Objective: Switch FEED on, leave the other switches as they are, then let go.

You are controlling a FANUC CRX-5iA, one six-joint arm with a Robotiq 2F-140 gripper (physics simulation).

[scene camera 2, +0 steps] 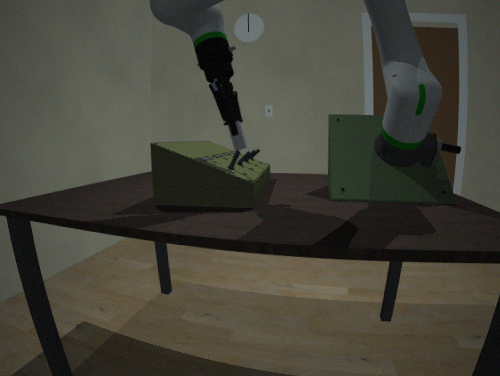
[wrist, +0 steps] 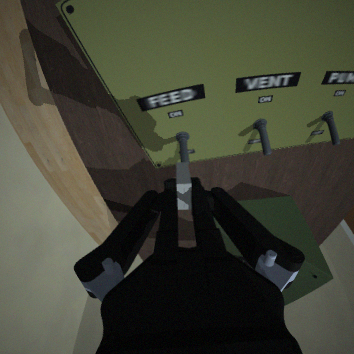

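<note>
The FEED switch is a dark toggle lever on the sloped green-yellow panel box. In the wrist view it points away from its ON label, towards the panel's lower edge. In the scene view it stands steeper than the other levers. The VENT switch and a third switch, its label partly cut off, also point away from ON. My gripper is shut and empty, its tips at the FEED lever's free end, hiding part of it. Whether they touch is unclear.
The box stands on a dark table. A larger green box stands to the right in the scene view. Another arm part hangs in front of that box. Behind are a wall clock and a door.
</note>
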